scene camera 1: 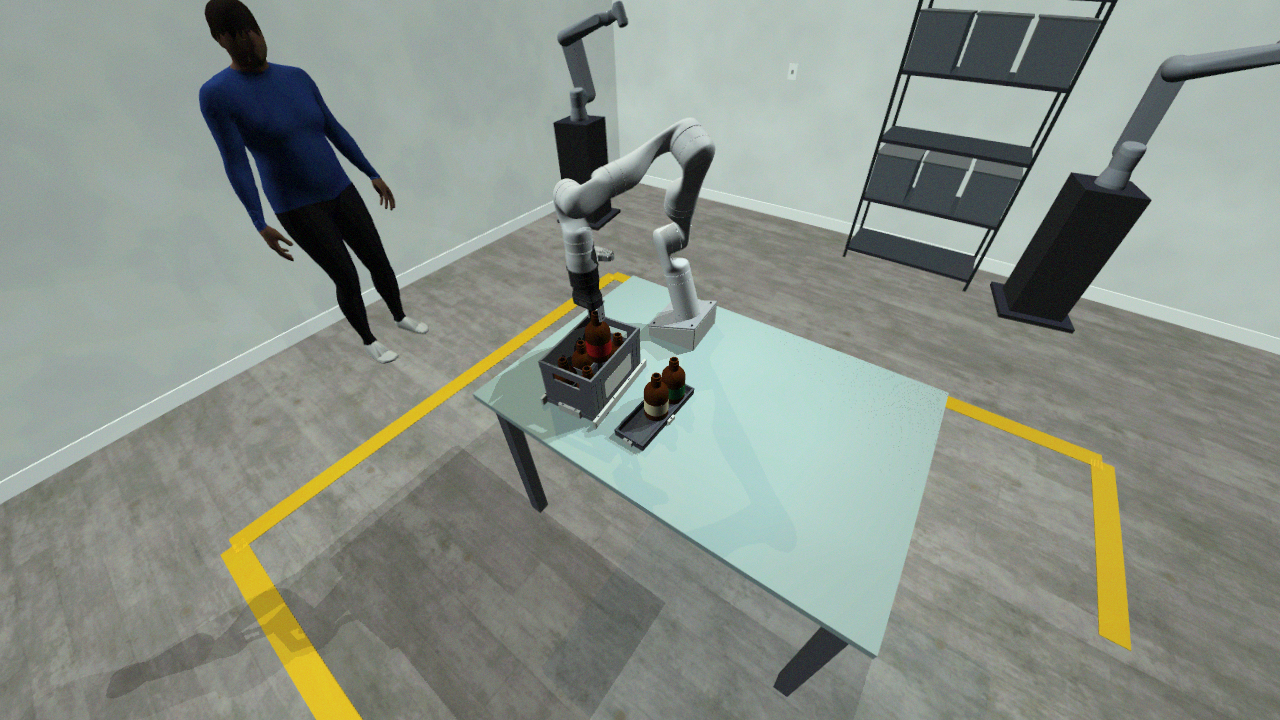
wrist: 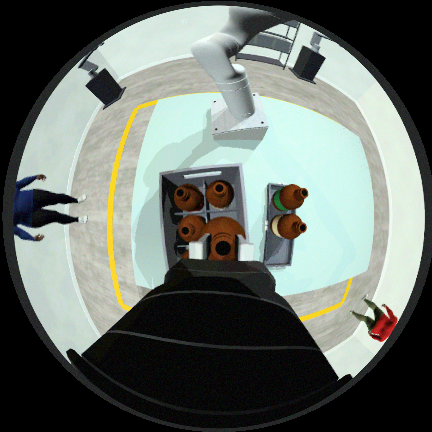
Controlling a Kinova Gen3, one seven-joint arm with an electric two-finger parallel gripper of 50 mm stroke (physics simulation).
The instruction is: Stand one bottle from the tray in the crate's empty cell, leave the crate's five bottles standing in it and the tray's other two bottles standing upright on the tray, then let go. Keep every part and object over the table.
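Where they show: gripper, fingertip midpoint: [scene camera 1: 597,318] [wrist: 222,242]; arm's base at its link origin: [scene camera 1: 687,313] [wrist: 242,109].
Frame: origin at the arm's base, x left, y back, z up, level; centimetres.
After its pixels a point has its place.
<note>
My gripper [scene camera 1: 597,312] @[x -12.9, y -39.7, z 21.2 cm] [wrist: 222,242] @[x -12.9, y -39.7, z 21.2 cm] is shut on the neck of a brown bottle with a red label [scene camera 1: 597,336] @[x -11.2, y -42.9, z 17.6 cm] [wrist: 223,227] @[x -12.5, y -38.0, z 19.3 cm]. That bottle is upright and stands higher than the others, over the crate's right side in the wrist view. The grey crate [scene camera 1: 565,394] @[x -19.0, y -52.1, z -0.5 cm] [wrist: 243,187] @[x -7.3, y -31.1, z 9.6 cm] holds several brown bottles, among them one at the back left [wrist: 188,196] @[x -19.6, y -30.6, z 6.0 cm], one at the back right [wrist: 220,193] @[x -12.2, y -31.5, z 8.3 cm] and one in the left middle [wrist: 191,229] @[x -19.4, y -38.2, z 8.2 cm]. The dark tray [scene camera 1: 631,433] @[x 2.9, y -52.2, z -7.4 cm] [wrist: 278,254] @[x 4.8, y -51.8, z -7.4 cm] bears an upright white-label bottle [scene camera 1: 656,399] @[x 7.6, y -44.9, z 2.1 cm] [wrist: 290,227] @[x 4.5, y -41.6, z 4.5 cm] and an upright green-label bottle [scene camera 1: 674,379] @[x 9.6, y -36.2, z 3.1 cm] [wrist: 290,197] @[x 5.9, y -33.9, z 4.1 cm]. The gripper hides the crate's front cells.
The crate and tray are on the pale table [scene camera 1: 832,447] @[x 57.1, y -32.9, z -7.9 cm] [wrist: 330,165] @[x 38.6, y -20.6, z -7.9 cm]. My arm's base [scene camera 1: 684,329] @[x 2.5, y -9.3, z 0.2 cm] [wrist: 240,125] @[x -2.3, y -7.7, z -0.5 cm] stands behind the crate. A person in blue [scene camera 1: 277,143] [wrist: 25,202] stands on the floor to the left, and a person in red [wrist: 382,325] shows at the lower right.
</note>
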